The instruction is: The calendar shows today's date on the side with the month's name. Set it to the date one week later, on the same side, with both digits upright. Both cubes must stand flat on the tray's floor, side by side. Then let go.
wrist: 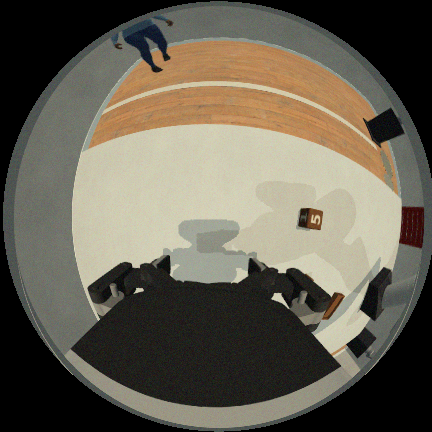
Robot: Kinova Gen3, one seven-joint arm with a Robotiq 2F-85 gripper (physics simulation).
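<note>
A brown cube [314, 219] stands on the pale table, right of the middle of the wrist view. Its face with a white 5 shows, with the digit turned sideways. A darker side bears a mark too dim to read. The tray [333, 306] shows in part at the lower right, beside the right finger's linkage, which hides the rest of it. A small brown edge [310, 277] shows just above that linkage; I cannot tell whether it is the other cube. My gripper [208, 265] is open and empty, above the table and to the left of the 5 cube.
The pale table [150, 185] carries shadows of the arm. Black and grey robot parts [377, 295] stand at the lower right. A dark red slatted object [412, 226] and a black box-like object [385, 126] are at the right. A person [147, 40] is at the upper left, beyond the wooden floor [215, 105].
</note>
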